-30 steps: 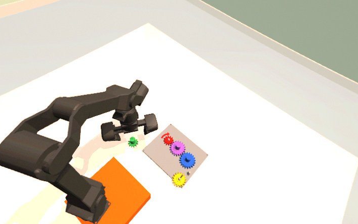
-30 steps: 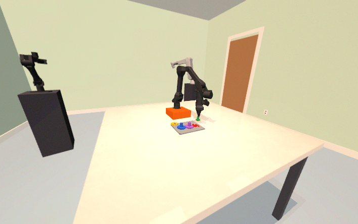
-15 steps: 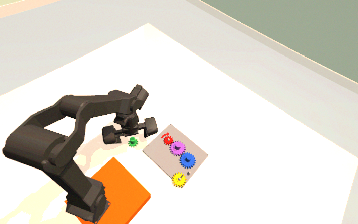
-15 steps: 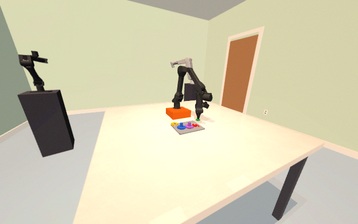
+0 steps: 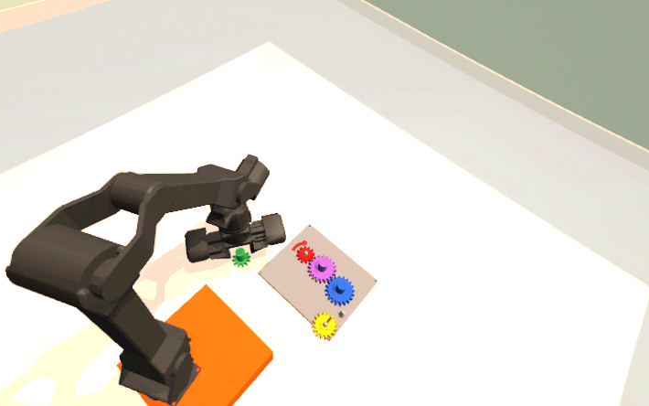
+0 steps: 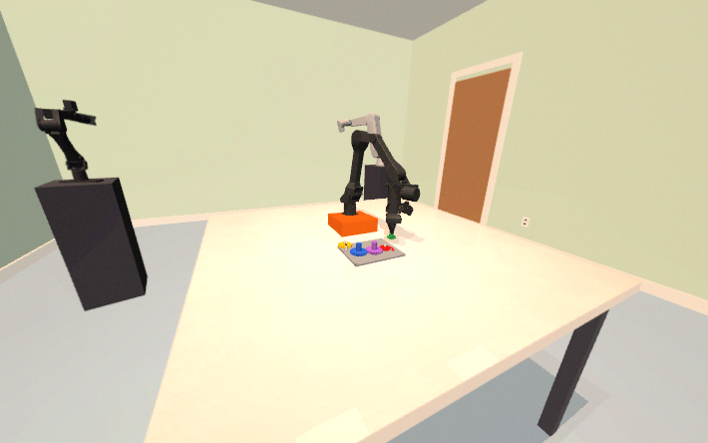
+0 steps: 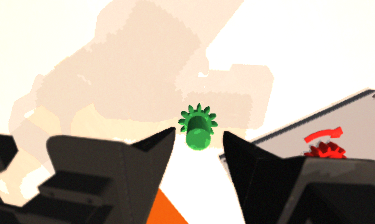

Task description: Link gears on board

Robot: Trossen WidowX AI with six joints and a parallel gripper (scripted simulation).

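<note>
Right now the blue gear is 50 mm ahead of my gripper tip and 220 mm to the right of it. Also, from my gripper tip: red gear 80 mm ahead, 120 mm to the right, 10 mm below; then small green gear 10 mm below; then grey board 50 mm ahead, 170 mm to the right, 20 mm below.
</note>
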